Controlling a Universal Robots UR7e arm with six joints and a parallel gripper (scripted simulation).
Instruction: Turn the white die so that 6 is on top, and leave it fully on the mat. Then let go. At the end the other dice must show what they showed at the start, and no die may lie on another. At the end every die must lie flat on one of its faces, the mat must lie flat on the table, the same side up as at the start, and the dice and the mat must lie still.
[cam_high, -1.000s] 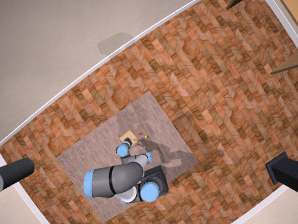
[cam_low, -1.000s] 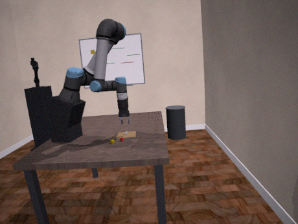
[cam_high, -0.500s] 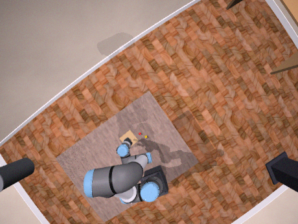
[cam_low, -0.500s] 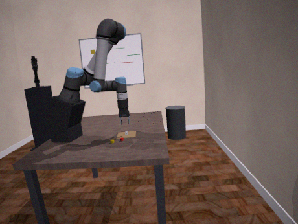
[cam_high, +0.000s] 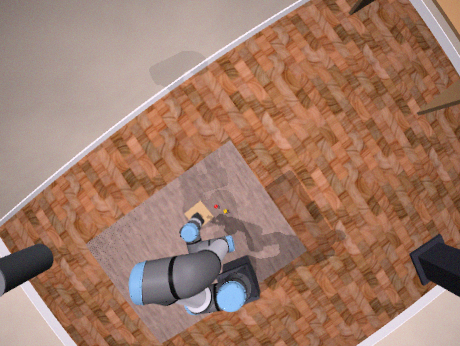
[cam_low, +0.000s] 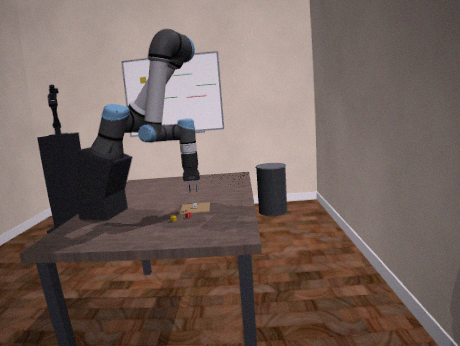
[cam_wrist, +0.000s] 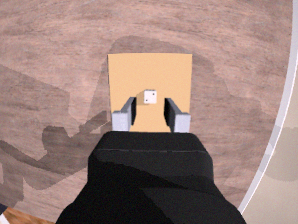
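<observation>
Now: the white die 90 mm below my hand. Also, from my hand: yellow die 170 mm to the right, 90 mm below, 60 mm behind; red die 130 mm to the right, 90 mm below; tan mat 100 mm below.
</observation>
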